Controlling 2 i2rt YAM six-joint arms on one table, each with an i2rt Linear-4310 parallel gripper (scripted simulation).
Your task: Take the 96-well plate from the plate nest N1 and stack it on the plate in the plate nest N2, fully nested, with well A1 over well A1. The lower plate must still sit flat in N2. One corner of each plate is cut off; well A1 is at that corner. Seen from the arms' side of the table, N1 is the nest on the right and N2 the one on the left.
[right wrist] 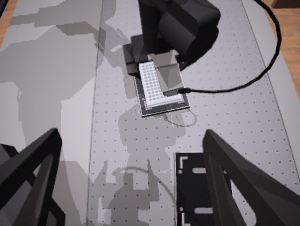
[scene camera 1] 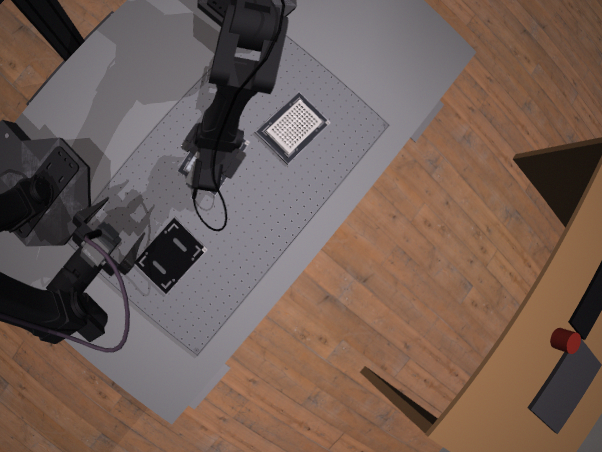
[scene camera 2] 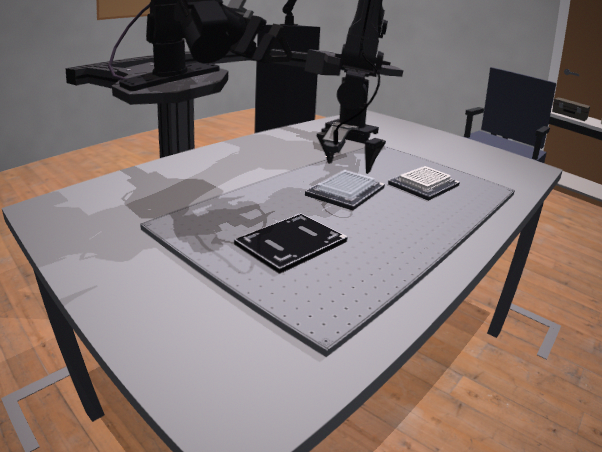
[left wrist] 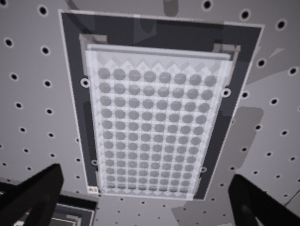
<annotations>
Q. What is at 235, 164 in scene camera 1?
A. My left gripper.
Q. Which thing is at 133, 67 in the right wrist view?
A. My left gripper.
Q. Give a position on a clear 96-well plate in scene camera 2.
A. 342, 185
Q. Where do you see a clear 96-well plate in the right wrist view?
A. At 154, 97
</annotations>
